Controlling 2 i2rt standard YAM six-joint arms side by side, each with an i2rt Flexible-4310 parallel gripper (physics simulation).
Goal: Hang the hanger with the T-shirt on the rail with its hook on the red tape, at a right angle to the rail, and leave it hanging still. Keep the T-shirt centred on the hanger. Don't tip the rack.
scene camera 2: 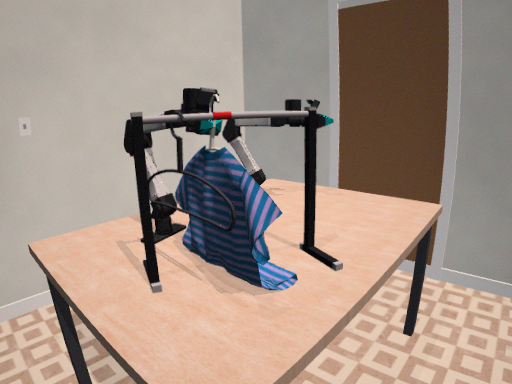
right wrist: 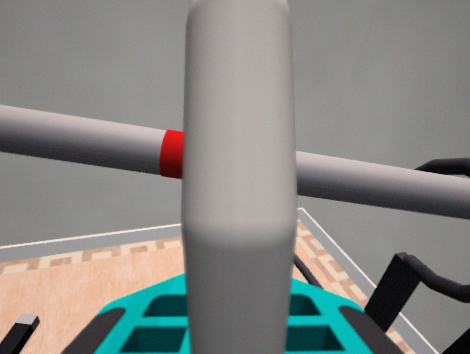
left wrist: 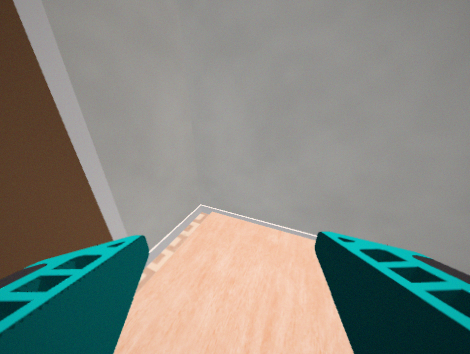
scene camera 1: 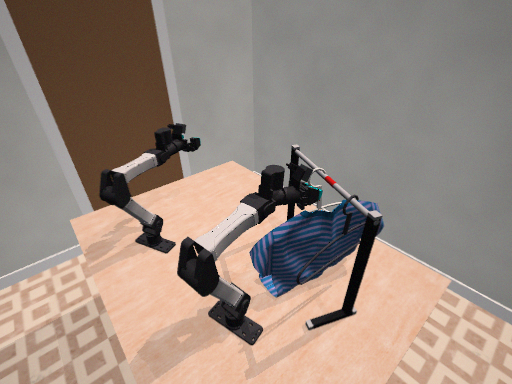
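The striped T-shirt [scene camera 1: 300, 245] [scene camera 2: 225, 225] is on the white hanger [scene camera 1: 319, 199] [scene camera 2: 212, 140] [right wrist: 240, 125], its lower end reaching the table. My right gripper [scene camera 1: 314, 191] [scene camera 2: 212, 126] [right wrist: 231, 276] is shut on the hanger below its hook. The hook stands at the rail [scene camera 1: 342, 190] [scene camera 2: 270, 114] [right wrist: 75, 135]; I cannot tell whether it is over it. In the right wrist view the stem hides part of the red tape [scene camera 1: 330, 180] [scene camera 2: 222, 115] [right wrist: 172, 154]. My left gripper [scene camera 1: 190, 139] [left wrist: 232, 241] is open and empty, away from the rack.
A black hanger [scene camera 1: 347, 222] [scene camera 2: 180, 152] hangs on the rail between the tape and the near post [scene camera 1: 361, 265]; its loop lies across the T-shirt in both scene views. The rack's other post [scene camera 2: 310, 185] stands upright. The table [scene camera 1: 400, 280] [scene camera 2: 350, 220] carries the rack and both arms.
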